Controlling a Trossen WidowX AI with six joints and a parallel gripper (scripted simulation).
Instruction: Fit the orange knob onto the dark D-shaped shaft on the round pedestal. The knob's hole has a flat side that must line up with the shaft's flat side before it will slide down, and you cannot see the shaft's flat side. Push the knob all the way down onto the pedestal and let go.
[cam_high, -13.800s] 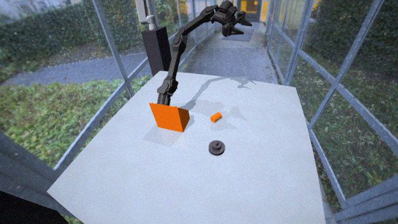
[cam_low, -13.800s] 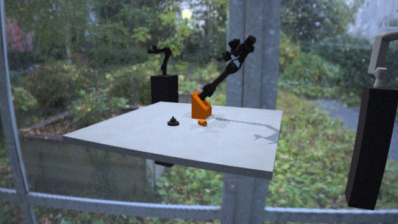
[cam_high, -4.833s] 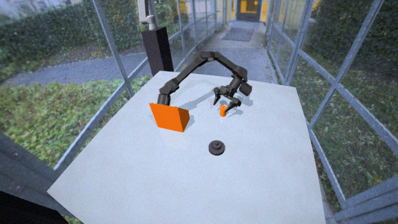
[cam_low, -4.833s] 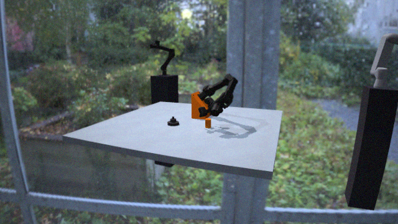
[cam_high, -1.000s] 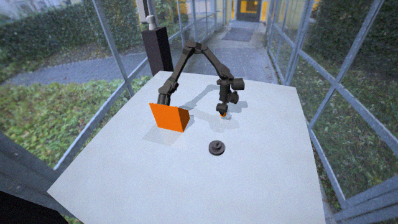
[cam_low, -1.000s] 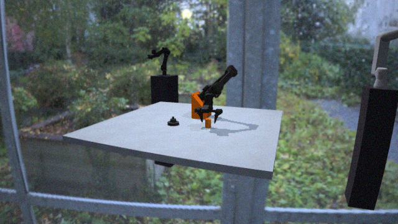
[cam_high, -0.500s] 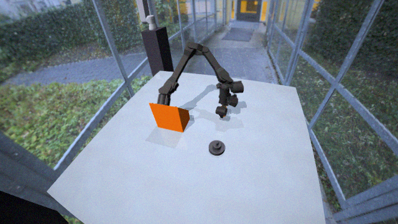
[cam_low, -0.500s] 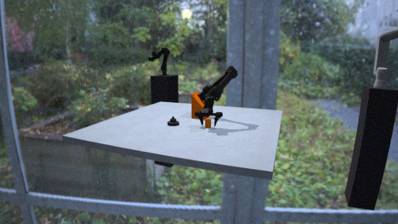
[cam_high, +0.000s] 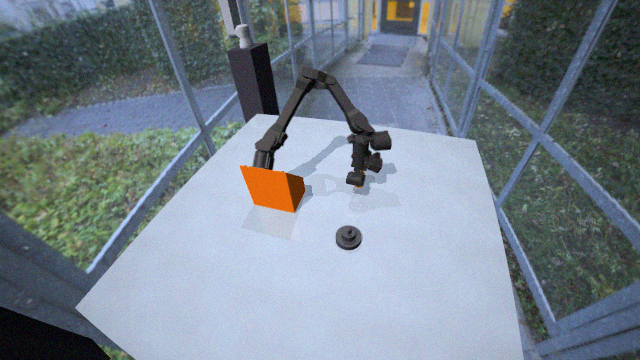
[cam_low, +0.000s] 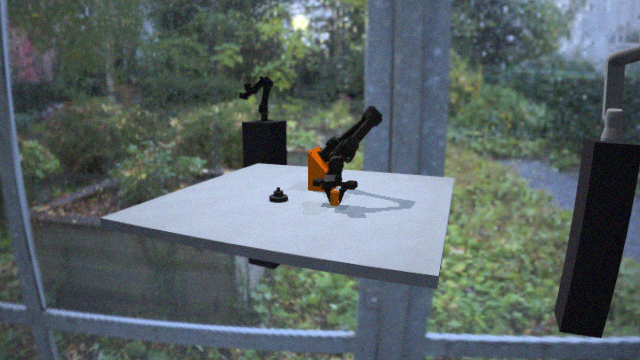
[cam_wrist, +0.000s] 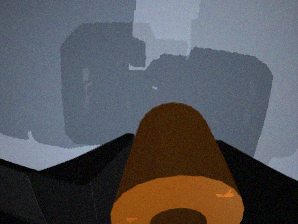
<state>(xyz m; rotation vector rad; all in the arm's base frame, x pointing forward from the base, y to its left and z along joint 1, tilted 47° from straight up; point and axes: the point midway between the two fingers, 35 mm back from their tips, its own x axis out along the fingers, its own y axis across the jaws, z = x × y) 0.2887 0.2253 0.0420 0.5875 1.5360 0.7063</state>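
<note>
Right now my gripper tip is 4 cm short of the pedestal, 26 cm to the left of it and 2 cm below it. The rest, counted from my gripper tip: orange knob: 2 cm above.
</note>
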